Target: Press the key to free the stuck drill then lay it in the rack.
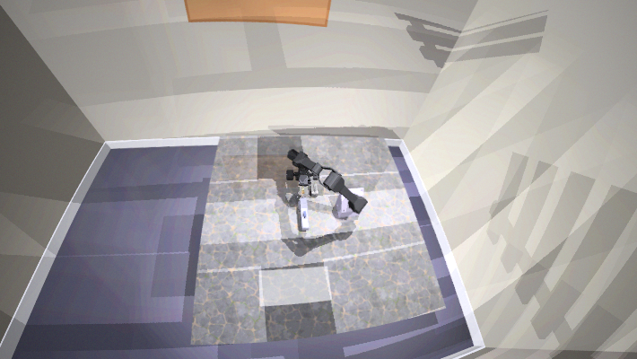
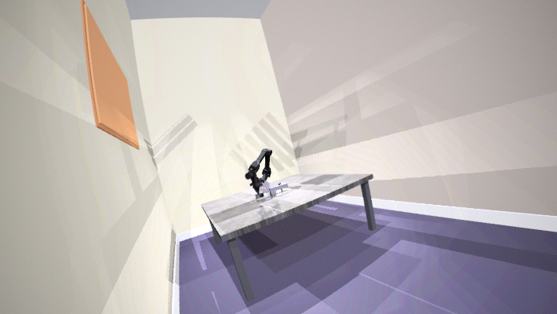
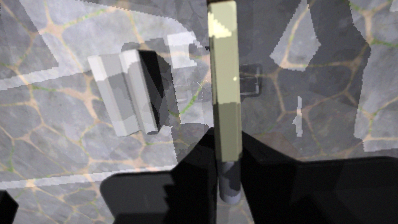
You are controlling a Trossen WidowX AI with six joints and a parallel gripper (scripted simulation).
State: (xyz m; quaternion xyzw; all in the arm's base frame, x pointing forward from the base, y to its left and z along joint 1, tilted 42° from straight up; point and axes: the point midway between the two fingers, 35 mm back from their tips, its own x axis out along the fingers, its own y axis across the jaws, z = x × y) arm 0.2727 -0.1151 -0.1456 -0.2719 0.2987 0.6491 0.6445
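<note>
Right now the drill is 40 mm to the left of my gripper tip and 30 mm above it. Also, from my gripper tip: grey key (10 mm ahead, 220 mm to the left); then grey block (70 mm behind, 30 mm to the left, 30 mm below).
</note>
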